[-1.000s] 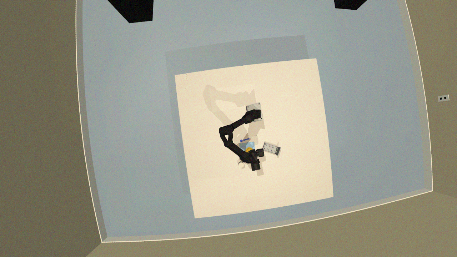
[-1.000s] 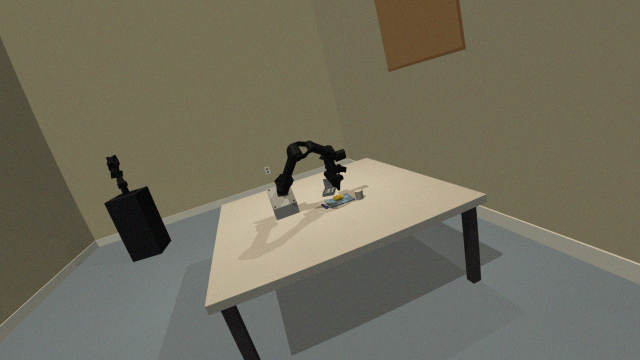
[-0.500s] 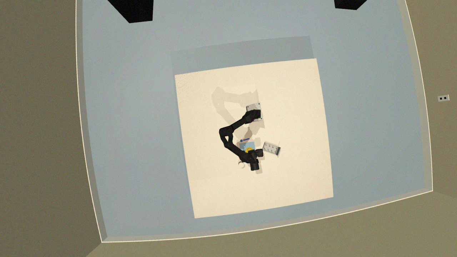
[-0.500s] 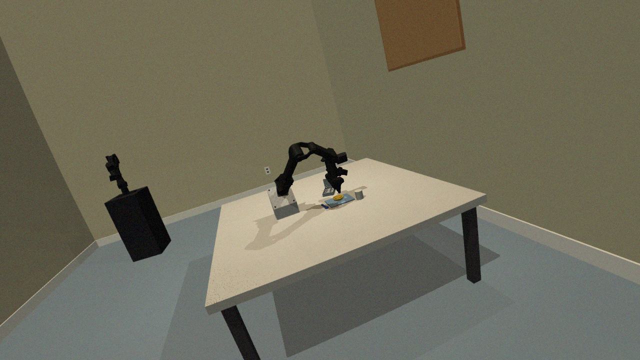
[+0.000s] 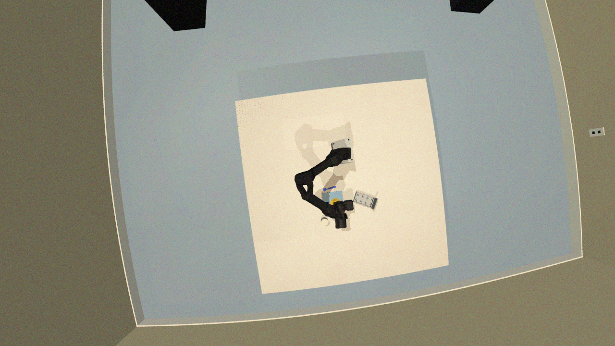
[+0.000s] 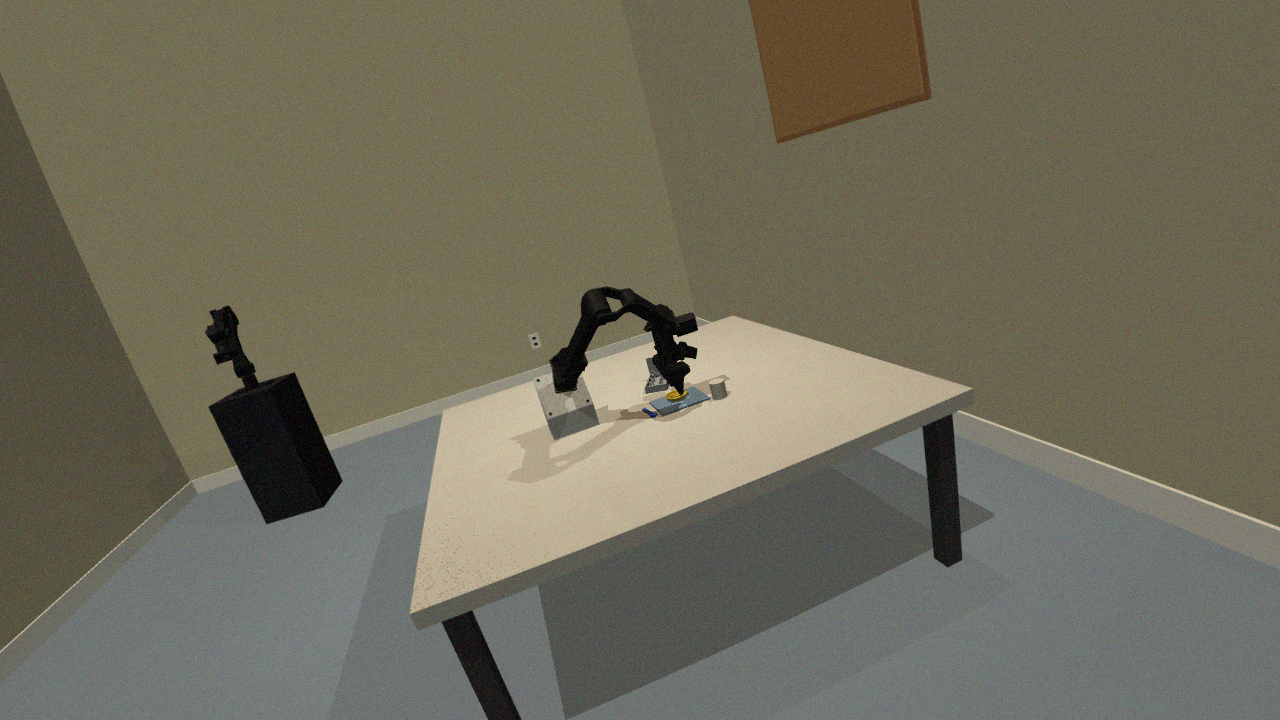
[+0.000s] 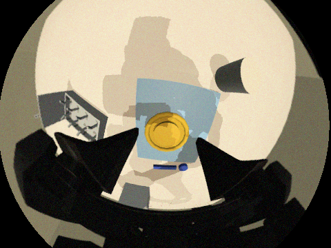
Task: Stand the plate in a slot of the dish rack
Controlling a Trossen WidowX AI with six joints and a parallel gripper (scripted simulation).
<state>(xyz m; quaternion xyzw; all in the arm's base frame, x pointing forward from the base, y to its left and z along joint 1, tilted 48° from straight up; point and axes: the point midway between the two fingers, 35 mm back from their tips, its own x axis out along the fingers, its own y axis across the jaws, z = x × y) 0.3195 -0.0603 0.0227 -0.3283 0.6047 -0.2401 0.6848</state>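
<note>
The yellow plate lies 20 mm below my gripper tip and 10 mm behind it. Also, from my gripper tip: white cup: 110 mm ahead, 70 mm to the right, 10 mm below; light blue mat: 30 mm below, 10 mm to the right; blue utensil: 100 mm behind, 40 mm to the right, 30 mm below.
</note>
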